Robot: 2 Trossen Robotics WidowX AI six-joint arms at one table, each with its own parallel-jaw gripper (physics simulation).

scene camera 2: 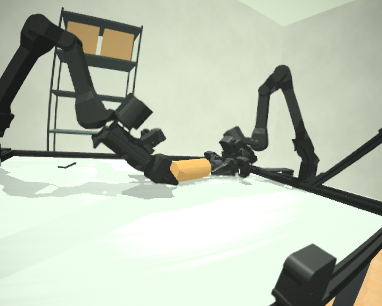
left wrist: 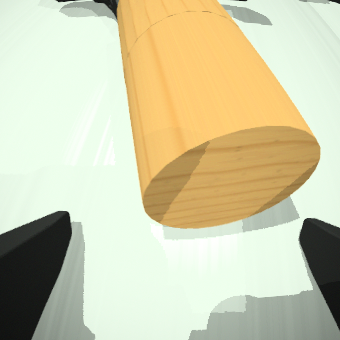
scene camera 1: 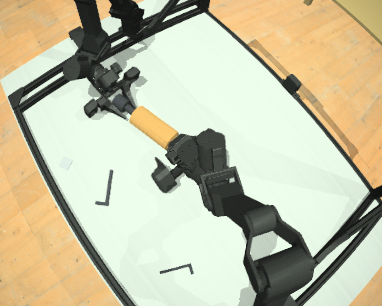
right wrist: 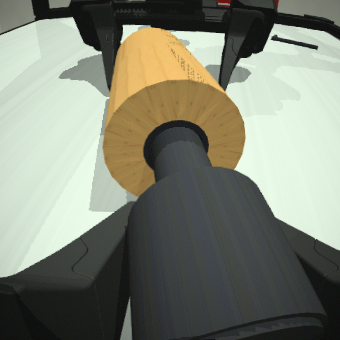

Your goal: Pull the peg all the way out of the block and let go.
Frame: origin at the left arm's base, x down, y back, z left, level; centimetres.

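Where they show: left gripper, fingertip midpoint: (scene camera 2: 169, 179) (left wrist: 189, 227); right gripper, fingertip midpoint: (scene camera 2: 206, 172) (scene camera 1: 131, 114) (right wrist: 188, 213); right arm's base, link origin: (scene camera 2: 306, 181) (scene camera 1: 130, 28).
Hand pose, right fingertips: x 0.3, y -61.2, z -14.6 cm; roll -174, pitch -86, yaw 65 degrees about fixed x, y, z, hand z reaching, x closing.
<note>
After its pixels a point has its place.
The wooden block, an orange cylinder (scene camera 1: 153, 127) @(x -3.7, y -52.3, z -15.6 cm) (scene camera 2: 192, 170) @(x -1.6, y -52.4, z -19.4 cm) (left wrist: 200, 75) @(x -3.6, y -49.3, z -16.2 cm) (right wrist: 150, 65) @(x -3.9, y -57.3, z -16.4 cm), lies on its side. The dark grey peg (scene camera 1: 120, 103) @(x -3.3, y -63.9, z -13.5 cm) (right wrist: 210, 240) @(x -3.5, y -65.1, z -14.4 cm) has a thick head and a narrower shaft that enters the hole in the block's near face in the right wrist view. My right gripper (scene camera 1: 131, 112) @(x 0.3, y -61.2, z -14.6 cm) (right wrist: 188, 213) @(x 0.3, y -61.2, z -14.6 cm) is shut on the peg's head. My left gripper (left wrist: 189, 227) @(x 1.5, y -47.3, z -16.5 cm) is open and empty at the block's other, plain end, with one fingertip toward either side of it. How deep the shaft sits is hidden inside the block.
Two dark L-shaped pieces (scene camera 1: 108, 187) @(x 1.1, y -49.0, z 2.3 cm) (scene camera 1: 177, 270) @(x 1.3, y -22.5, z 2.6 cm) and a pale square (scene camera 1: 66, 163) @(x 1.6, y -62.1, z 7.8 cm) lie on the table. Black rails edge the table, with a boxy black device (scene camera 1: 292, 83) @(x -2.8, y -38.3, z -56.8 cm) (scene camera 2: 307, 270) @(x -3.3, y -36.5, z -58.6 cm) at one side. A shelf unit (scene camera 2: 95, 60) stands behind.
</note>
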